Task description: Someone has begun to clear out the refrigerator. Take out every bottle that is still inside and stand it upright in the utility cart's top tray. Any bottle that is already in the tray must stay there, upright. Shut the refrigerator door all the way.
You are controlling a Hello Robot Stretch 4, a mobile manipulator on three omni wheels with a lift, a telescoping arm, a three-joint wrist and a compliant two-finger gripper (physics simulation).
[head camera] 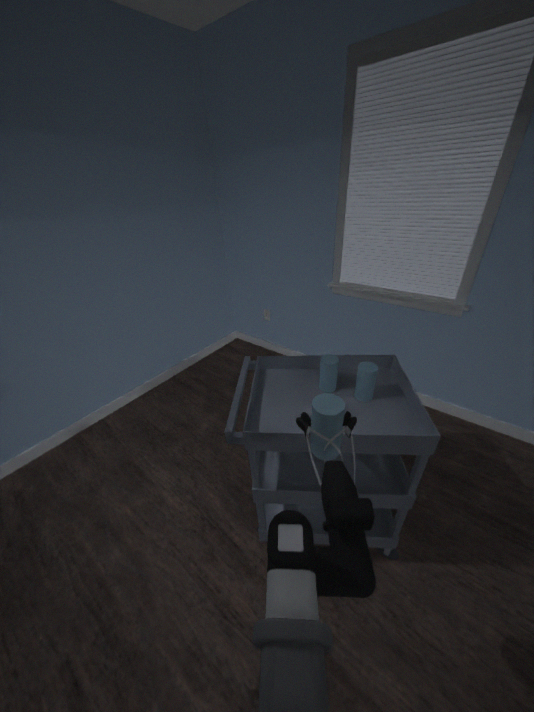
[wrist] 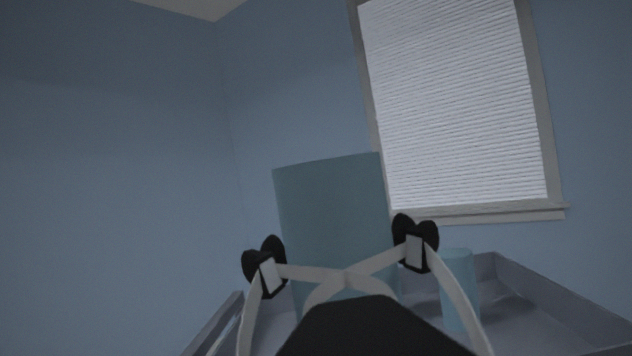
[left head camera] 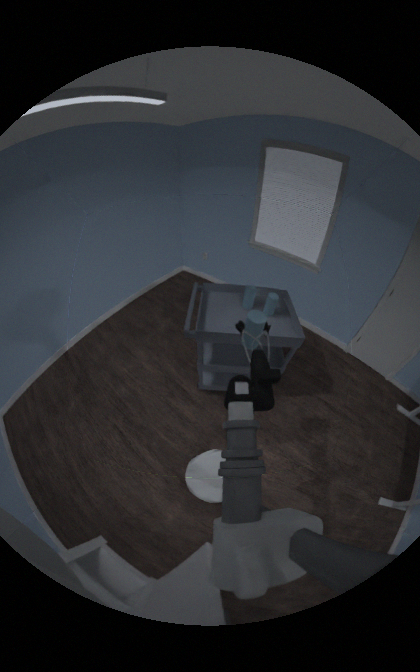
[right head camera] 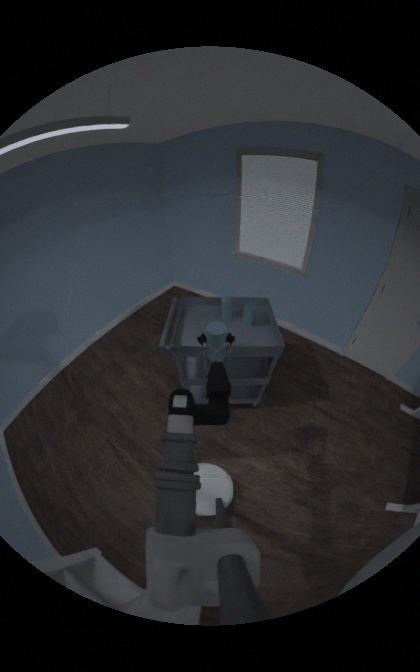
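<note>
My gripper (head camera: 326, 423) (left head camera: 253, 327) (right head camera: 216, 339) (wrist: 338, 244) is shut on a light-blue cylindrical bottle (head camera: 328, 409) (left head camera: 256, 319) (right head camera: 216, 331) (wrist: 330, 200), held about upright at the near side of the utility cart's top tray (head camera: 281, 402) (left head camera: 220, 315) (right head camera: 195, 325). Whether its base is over the tray is unclear. Two light-blue bottles stand upright in the tray's far part: a left one (head camera: 328, 376) (left head camera: 249, 299) (right head camera: 227, 310) and a right one (head camera: 366, 383) (left head camera: 270, 304) (right head camera: 249, 315), which also shows in the wrist view (wrist: 459, 295). A pale open box shape (left head camera: 110, 565) (right head camera: 80, 575) at bottom left looks like the refrigerator; its inside is unreadable.
The cart's handle (head camera: 237, 396) (left head camera: 191, 307) is on its left side. Walls and a window (head camera: 431, 172) (wrist: 455, 110) are behind it. Pale bars (left head camera: 395, 503) (right head camera: 400, 508) stick in at the right. My round base (left head camera: 202, 475) (right head camera: 215, 490) is below the arm.
</note>
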